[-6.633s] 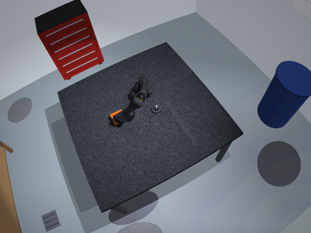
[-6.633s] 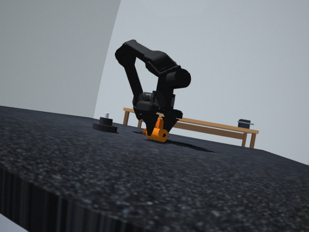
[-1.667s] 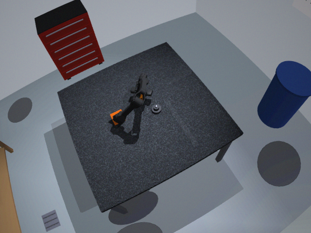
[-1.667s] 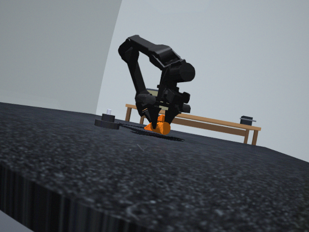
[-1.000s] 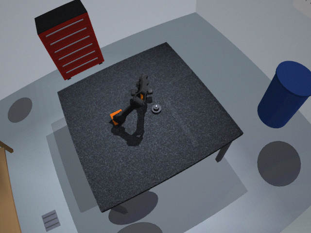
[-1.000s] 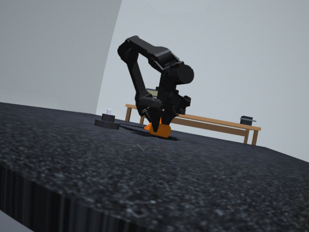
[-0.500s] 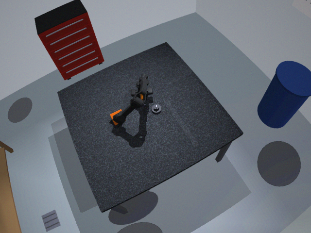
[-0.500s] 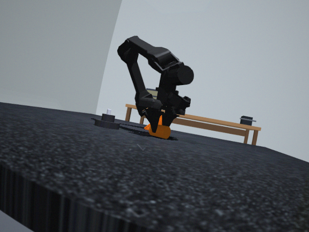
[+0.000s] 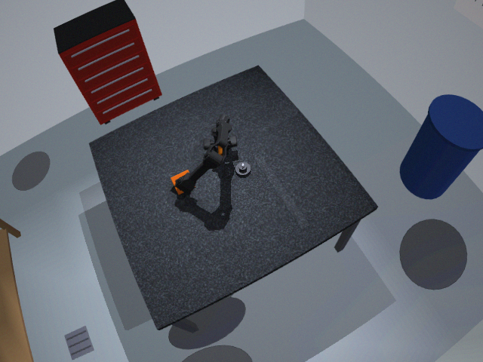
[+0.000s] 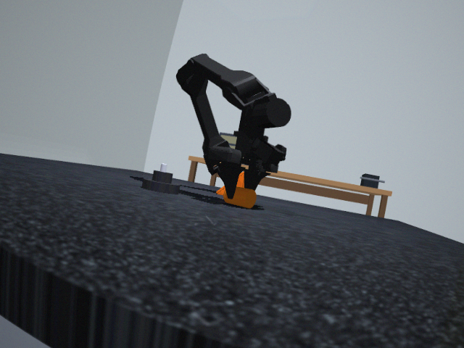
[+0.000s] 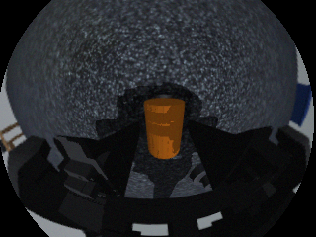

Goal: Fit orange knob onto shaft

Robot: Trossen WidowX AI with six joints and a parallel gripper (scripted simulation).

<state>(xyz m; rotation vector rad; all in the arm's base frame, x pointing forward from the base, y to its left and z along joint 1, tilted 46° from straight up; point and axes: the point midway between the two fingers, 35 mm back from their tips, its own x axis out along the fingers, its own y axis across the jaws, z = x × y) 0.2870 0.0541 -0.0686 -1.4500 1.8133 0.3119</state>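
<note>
Right now my gripper tip is 10 mm to the right of the orange knob, 10 mm below it and 10 mm short of it. The rest, counted from my gripper tip: round black pedestal (170 mm to the right, 40 mm ahead, 20 mm above).
</note>
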